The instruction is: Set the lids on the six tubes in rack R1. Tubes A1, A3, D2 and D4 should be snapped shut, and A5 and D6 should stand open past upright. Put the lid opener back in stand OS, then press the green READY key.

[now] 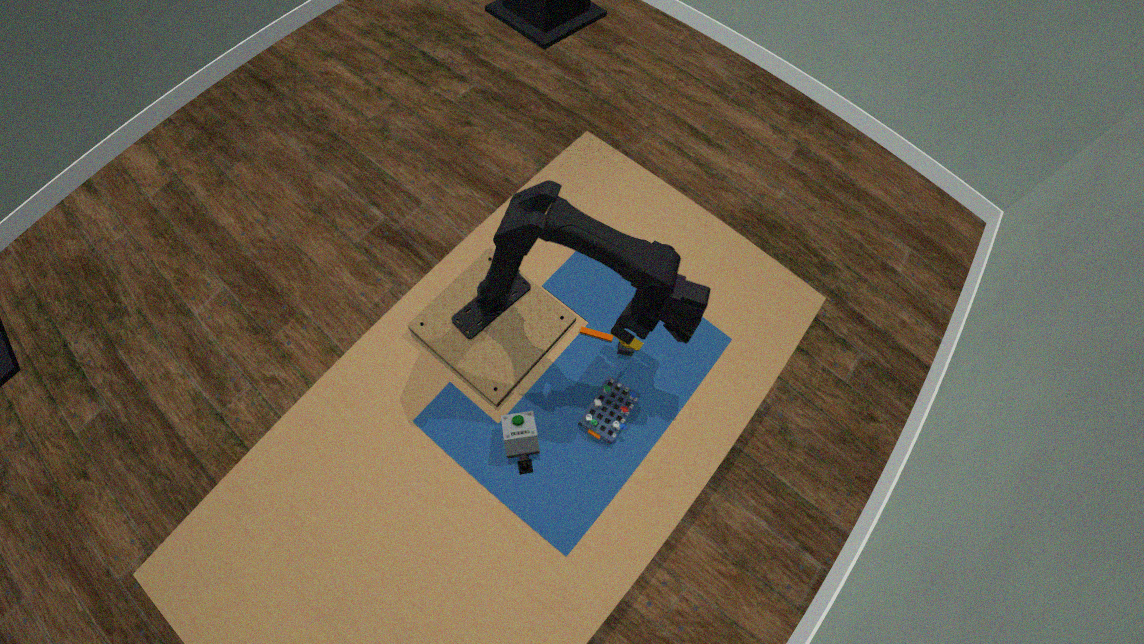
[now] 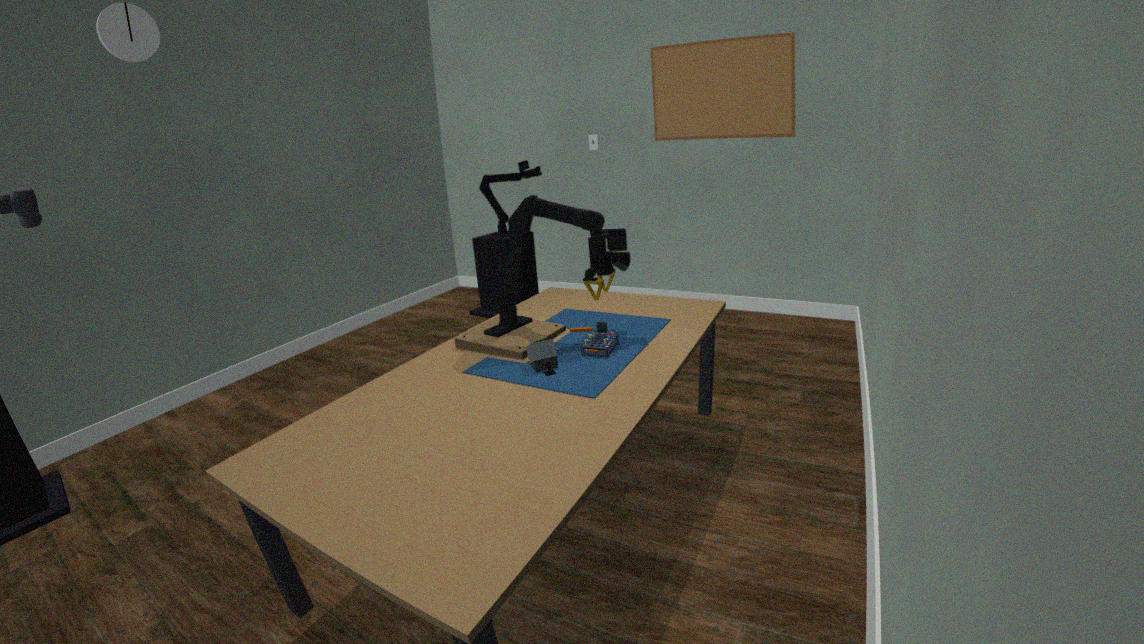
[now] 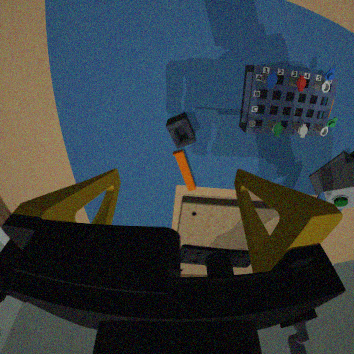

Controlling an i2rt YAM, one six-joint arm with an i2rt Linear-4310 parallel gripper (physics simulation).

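Where they show: gripper, fingertip midpoint: (image 1: 636, 328) (image 2: 601, 295) (image 3: 176, 175); arm's base, link origin: (image 1: 491, 303) (image 2: 508, 327) (image 3: 217, 255).
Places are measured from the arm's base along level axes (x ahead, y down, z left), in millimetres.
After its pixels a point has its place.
My gripper (image 2: 602, 288) @[x 298, y -104, z 158 mm] (image 3: 176, 175) @[x 298, y -104, z 158 mm] is wide open and empty, above the mat. The orange lid opener (image 1: 595, 333) @[x 220, y 18, z 130 mm] (image 2: 580, 329) @[x 224, y 20, z 127 mm] (image 3: 184, 170) @[x 226, y 18, z 135 mm] lies between stand OS and the robot's base board, outside the stand. The dark stand OS (image 1: 625, 349) @[x 301, y -4, z 143 mm] (image 2: 602, 327) @[x 305, y 7, z 144 mm] (image 3: 181, 130) @[x 291, y 21, z 153 mm] has an empty socket. Rack R1 (image 1: 609, 412) @[x 376, y -3, z 9 mm] (image 2: 600, 345) @[x 398, y -5, z -25 mm] (image 3: 247, 97) @[x 358, y 19, z 75 mm] holds tubes with a blue lid at A1 (image 3: 272, 80) @[x 387, y -21, z 70 mm], red at A3 (image 3: 301, 83) @[x 396, y -21, z 33 mm], green at D2 (image 3: 277, 128) @[x 336, y -23, z 40 mm] and white at D4 (image 3: 303, 130) @[x 344, y -23, z 1 mm]; snapping cannot be told. A5's blue lid (image 3: 330, 75) @[x 418, y -28, z 3 mm] and D6's green lid (image 3: 333, 122) @[x 369, y -29, z -35 mm] stand open; exact angles are unclear. The green READY key (image 1: 517, 420) @[x 255, y -44, z -153 mm] (image 3: 340, 201) @[x 257, y -43, z -146 mm] tops its box.
The grey key box (image 1: 520, 442) @[x 293, y -44, z -181 mm] (image 2: 542, 354) @[x 300, y -22, z -193 mm] (image 3: 334, 175) @[x 288, y -8, z -132 mm] stands on the blue mat (image 1: 560, 504) @[x 441, y 27, z -207 mm] (image 2: 584, 384) @[x 462, y 27, z -223 mm] (image 3: 115, 100) @[x 318, y 27, z 253 mm], with a small black block (image 1: 524, 464) @[x 327, y 1, z -204 mm] beside it. The robot's wooden base board (image 1: 448, 344) @[x 9, y -3, z -142 mm] (image 2: 488, 344) @[x 49, y -1, z -162 mm] adjoins the mat.
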